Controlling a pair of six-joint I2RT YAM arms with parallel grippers.
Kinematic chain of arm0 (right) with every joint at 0, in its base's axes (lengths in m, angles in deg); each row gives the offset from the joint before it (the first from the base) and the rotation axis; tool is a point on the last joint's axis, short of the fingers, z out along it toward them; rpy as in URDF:
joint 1: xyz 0 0 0.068 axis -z
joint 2: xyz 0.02 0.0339 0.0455 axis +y
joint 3: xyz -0.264 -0.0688 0 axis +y
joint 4: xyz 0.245 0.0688 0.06 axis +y
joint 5: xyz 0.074 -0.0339 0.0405 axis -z
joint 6: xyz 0.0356 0 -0.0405 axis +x
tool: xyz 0 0 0 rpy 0 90 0
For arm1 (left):
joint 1: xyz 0 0 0.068 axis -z
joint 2: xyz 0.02 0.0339 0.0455 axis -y
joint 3: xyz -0.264 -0.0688 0 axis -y
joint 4: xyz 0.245 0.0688 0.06 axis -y
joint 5: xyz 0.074 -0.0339 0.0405 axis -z
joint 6: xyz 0.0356 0 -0.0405 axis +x
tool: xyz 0 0 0 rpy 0 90 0
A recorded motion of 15 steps. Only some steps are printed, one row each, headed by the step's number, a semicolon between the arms.
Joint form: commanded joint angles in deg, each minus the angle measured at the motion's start. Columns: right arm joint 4, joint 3, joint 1, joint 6, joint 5, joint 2; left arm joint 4, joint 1, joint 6, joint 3, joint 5, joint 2.
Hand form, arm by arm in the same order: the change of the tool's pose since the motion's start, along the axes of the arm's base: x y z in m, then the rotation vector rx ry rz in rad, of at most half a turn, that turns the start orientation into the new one. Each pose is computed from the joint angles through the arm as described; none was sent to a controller.
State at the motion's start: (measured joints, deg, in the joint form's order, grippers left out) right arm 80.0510 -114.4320 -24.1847 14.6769 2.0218 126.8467; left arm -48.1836 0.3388 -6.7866 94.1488 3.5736 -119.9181
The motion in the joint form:
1: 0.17 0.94 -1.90 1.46 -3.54 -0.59; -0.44 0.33 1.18 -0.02 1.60 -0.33
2: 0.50 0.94 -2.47 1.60 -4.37 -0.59; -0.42 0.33 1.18 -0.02 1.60 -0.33
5: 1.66 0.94 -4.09 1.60 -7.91 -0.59; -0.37 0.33 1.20 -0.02 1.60 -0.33
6: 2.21 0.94 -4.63 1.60 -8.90 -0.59; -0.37 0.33 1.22 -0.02 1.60 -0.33
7: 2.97 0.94 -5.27 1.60 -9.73 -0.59; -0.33 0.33 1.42 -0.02 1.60 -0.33
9: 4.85 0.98 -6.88 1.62 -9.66 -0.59; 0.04 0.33 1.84 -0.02 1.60 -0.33
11: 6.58 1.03 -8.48 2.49 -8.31 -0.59; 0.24 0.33 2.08 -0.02 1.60 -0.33
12: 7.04 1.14 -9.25 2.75 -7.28 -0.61; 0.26 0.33 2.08 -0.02 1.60 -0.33
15: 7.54 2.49 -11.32 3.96 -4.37 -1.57; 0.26 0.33 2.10 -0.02 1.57 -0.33
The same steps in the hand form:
1: -0.0098 0.0134 0.0001 0.0510 0.0338 0.0048; -0.0005 -0.0035 -0.0026 -0.0212 0.0124 -0.0331
2: -0.0124 0.0173 0.0002 0.0611 0.0456 0.0113; -0.0005 -0.0035 -0.0026 -0.0212 0.0121 -0.0331
5: -0.0209 0.0288 0.0005 0.1062 0.0924 0.0350; -0.0004 -0.0035 -0.0026 -0.0211 0.0112 -0.0334
6: -0.0241 0.0323 0.0006 0.1167 0.1093 0.0426; -0.0004 -0.0035 -0.0026 -0.0210 0.0111 -0.0338
7: -0.0279 0.0361 0.0008 0.1227 0.1283 0.0517; -0.0003 -0.0035 -0.0025 -0.0201 0.0102 -0.0371
9: -0.0370 0.0442 0.0011 0.1037 0.1588 0.0766; 0.0004 -0.0035 -0.0024 -0.0181 0.0031 -0.0442
11: -0.0456 0.0515 0.0013 0.0640 0.1755 0.0892; 0.0007 -0.0035 -0.0023 -0.0169 -0.0007 -0.0482
12: -0.0492 0.0549 0.0010 0.0419 0.1752 0.0994; 0.0008 -0.0035 -0.0022 -0.0169 -0.0010 -0.0483
15: -0.0609 0.0625 0.0021 -0.0148 0.1619 0.1195; 0.0008 -0.0035 -0.0022 -0.0163 -0.0011 -0.0484

